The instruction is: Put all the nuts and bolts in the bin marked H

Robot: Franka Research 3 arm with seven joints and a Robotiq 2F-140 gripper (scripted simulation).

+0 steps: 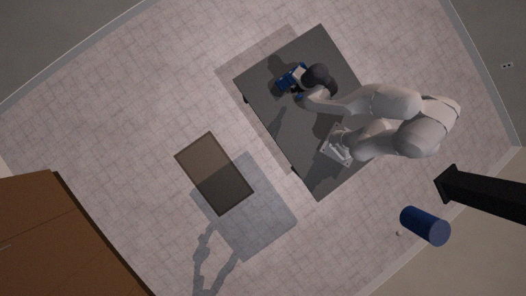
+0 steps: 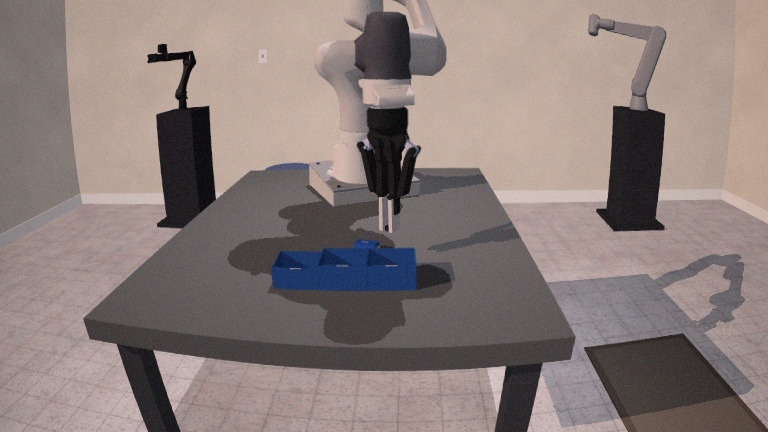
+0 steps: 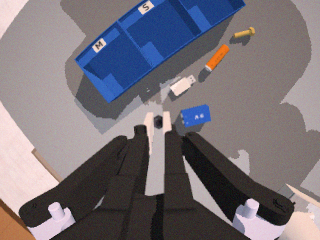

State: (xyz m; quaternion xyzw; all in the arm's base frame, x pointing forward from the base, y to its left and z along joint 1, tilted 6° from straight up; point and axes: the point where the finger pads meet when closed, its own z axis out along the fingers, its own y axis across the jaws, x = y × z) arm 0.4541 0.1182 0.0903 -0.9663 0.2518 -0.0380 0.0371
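My hand is 30 mm above the dark round piece. The rest, counted from my hand: orange stick-like thing: 30 mm ahead, 130 mm to the right, 90 mm below; then blue block: 40 mm behind, 40 mm to the right, 80 mm below; then blue bin: 110 mm ahead, 70 mm to the right, 70 mm below.
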